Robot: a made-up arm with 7 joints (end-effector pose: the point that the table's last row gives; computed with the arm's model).
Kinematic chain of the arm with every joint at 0, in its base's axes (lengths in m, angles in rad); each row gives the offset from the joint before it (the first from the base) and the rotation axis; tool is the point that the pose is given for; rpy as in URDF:
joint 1: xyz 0 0 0.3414 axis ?
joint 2: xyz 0 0 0 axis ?
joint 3: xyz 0 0 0.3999 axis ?
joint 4: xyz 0.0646 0 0 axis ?
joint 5: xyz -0.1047 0 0.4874 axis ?
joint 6: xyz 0 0 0 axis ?
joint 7: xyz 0.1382 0 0 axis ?
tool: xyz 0 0 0 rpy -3.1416 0 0
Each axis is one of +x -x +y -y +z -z.
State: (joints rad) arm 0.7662 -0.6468 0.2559 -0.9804 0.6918 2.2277 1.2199
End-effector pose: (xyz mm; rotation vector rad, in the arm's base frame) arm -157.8 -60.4 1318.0 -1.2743 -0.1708 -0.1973
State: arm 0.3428 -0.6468 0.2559 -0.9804 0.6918 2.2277 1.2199
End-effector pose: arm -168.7 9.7 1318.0 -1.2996 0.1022 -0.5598
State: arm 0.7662 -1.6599 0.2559 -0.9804 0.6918 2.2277 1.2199
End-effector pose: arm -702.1 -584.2 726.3 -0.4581 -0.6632 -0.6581
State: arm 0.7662 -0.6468 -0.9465 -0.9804 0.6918 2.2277 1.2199
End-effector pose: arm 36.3 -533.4 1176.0 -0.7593 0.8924 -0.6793
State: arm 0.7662 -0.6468 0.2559 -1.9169 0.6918 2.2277 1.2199
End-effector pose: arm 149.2 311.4 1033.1 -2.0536 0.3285 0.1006
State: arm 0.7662 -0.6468 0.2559 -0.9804 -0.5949 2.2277 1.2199
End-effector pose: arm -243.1 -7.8 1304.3 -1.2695 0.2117 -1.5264
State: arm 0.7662 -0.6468 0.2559 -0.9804 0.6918 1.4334 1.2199
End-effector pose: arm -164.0 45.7 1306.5 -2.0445 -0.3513 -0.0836
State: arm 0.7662 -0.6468 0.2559 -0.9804 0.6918 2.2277 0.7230
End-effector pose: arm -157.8 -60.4 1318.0 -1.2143 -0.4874 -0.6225
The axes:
joint 1: +z
joint 2: +y
joint 3: +z
joint 4: -y
joint 5: +z
joint 6: -y
joint 7: -z

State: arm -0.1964 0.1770 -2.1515 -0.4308 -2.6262 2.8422 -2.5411
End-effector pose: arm -7.2 -286.0 1222.1 -0.0104 -0.0806 1.8719
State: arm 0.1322 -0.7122 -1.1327 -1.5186 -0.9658 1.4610 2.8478
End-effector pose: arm -51.0 -636.5 923.5 -1.3351 -2.7594 0.5483
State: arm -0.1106 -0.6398 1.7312 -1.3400 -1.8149 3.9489 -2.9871
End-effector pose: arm -419.4 452.0 702.0 -1.6526 -1.2703 0.0707
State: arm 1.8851 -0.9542 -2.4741 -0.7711 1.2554 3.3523 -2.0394
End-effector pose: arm 331.2 -786.7 578.2 1.7206 -0.6785 1.3742
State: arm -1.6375 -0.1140 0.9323 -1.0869 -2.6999 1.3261 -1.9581
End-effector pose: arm 417.3 -274.7 1183.4 0.9799 -0.5488 -2.3549
